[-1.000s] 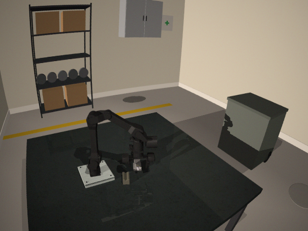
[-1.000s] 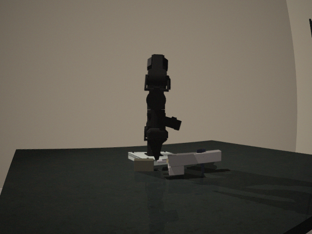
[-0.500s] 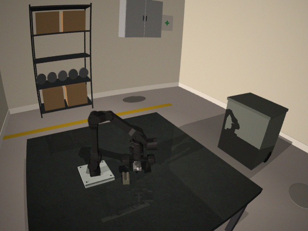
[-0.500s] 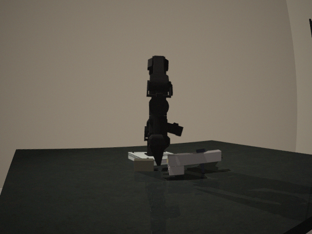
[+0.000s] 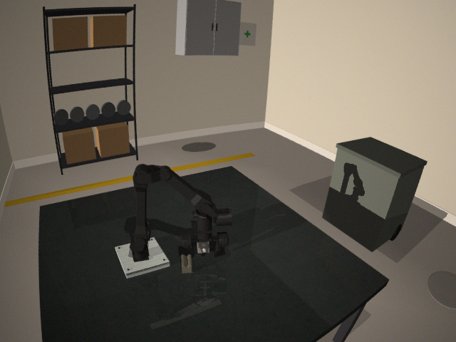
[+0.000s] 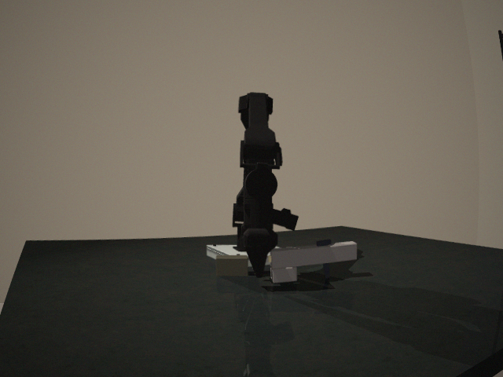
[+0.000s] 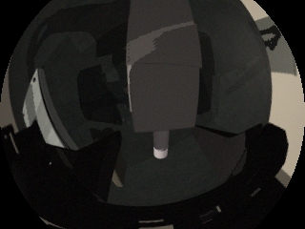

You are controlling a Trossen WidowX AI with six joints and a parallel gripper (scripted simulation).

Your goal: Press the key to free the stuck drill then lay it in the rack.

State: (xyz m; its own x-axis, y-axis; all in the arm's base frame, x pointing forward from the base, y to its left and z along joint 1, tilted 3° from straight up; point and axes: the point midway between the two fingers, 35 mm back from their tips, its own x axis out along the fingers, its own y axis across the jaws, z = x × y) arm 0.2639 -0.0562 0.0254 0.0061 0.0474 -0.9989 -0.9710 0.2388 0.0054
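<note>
Now: the drill 50 mm to the left of my gripper tip, 30 mm above it and 10 mm ahead of it. The rest, counted from my gripper tip: rack: 90 mm behind, 30 mm to the right; then housing: 110 mm to the left, 30 mm ahead, 30 mm above; then dark blue key: 140 mm to the left, 30 mm ahead, 30 mm above.
</note>
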